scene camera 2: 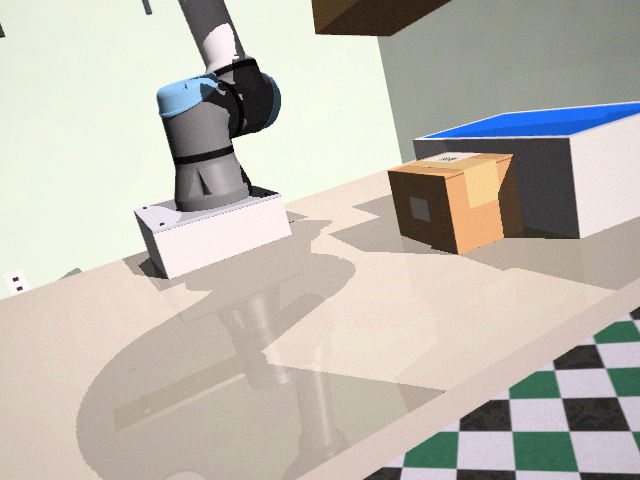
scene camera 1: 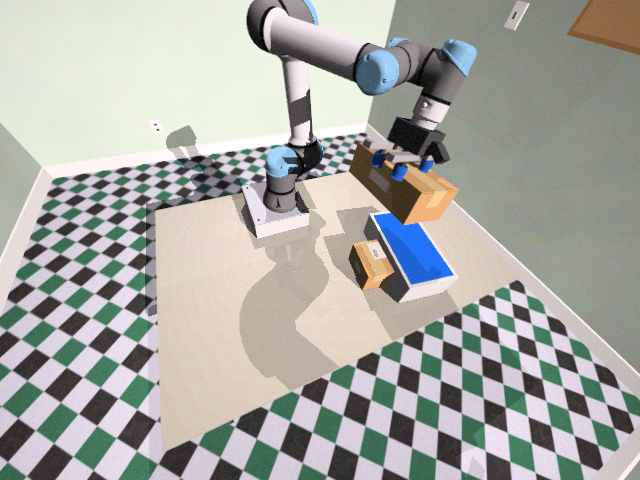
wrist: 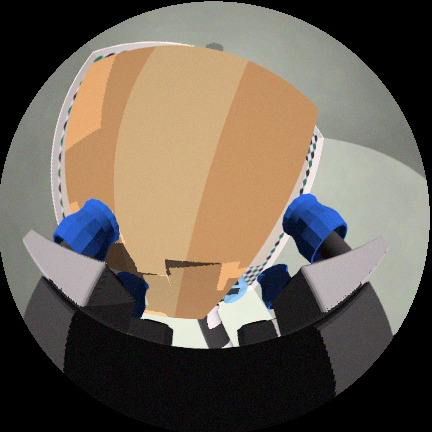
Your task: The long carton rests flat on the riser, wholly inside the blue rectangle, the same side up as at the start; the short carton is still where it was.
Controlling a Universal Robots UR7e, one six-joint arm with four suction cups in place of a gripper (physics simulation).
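Frame: origin at the arm's base, x ahead, y left, z up, level; metres.
Seen in the pictures: hand, tool point: (scene camera 1: 399,169) (wrist: 204,255); arm's base, link origin: (scene camera 2: 215,199) (scene camera 1: 280,200).
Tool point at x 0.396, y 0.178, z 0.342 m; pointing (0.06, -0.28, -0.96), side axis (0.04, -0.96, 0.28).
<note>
Pixels of each thing's top centre, then the offset from my tool point to it. Level surfaces: height alone.
- riser, top centre: (scene camera 2: 528,122) (scene camera 1: 410,242) dz -0.314, dx +0.097, dy +0.120 m
- blue rectangle, top centre: (scene camera 2: 528,122) (scene camera 1: 410,242) dz -0.314, dx +0.097, dy +0.120 m
- short carton, top centre: (scene camera 2: 444,162) (scene camera 1: 373,257) dz -0.331, dx +0.061, dy -0.043 m
- beige table, surface height: dz -0.434 m
The suction gripper (scene camera 1: 402,164) (wrist: 202,257) holds the long carton (scene camera 1: 395,200) (scene camera 2: 372,20) (wrist: 200,150) by its top, raised well above the riser (scene camera 1: 429,290) (scene camera 2: 610,175). In the wrist view the left cups meet the carton and the right cups stand out past its edge. The carton's long side runs roughly along the riser, and its near end overlaps the riser's far part in scene camera 1. The blue rectangle (scene camera 1: 413,248) (scene camera 2: 542,122) covers the riser's top, partly in shadow. The short carton (scene camera 1: 363,266) (scene camera 2: 480,222) stands upright on the table, close beside the riser.
The arm's white base block (scene camera 1: 281,226) (scene camera 2: 222,242) stands on the beige table (scene camera 1: 206,289) (scene camera 2: 51,361), left of the riser. A grey wall (scene camera 1: 542,155) rises along the table's right side. A brown panel (scene camera 1: 612,25) shows high on that wall.
</note>
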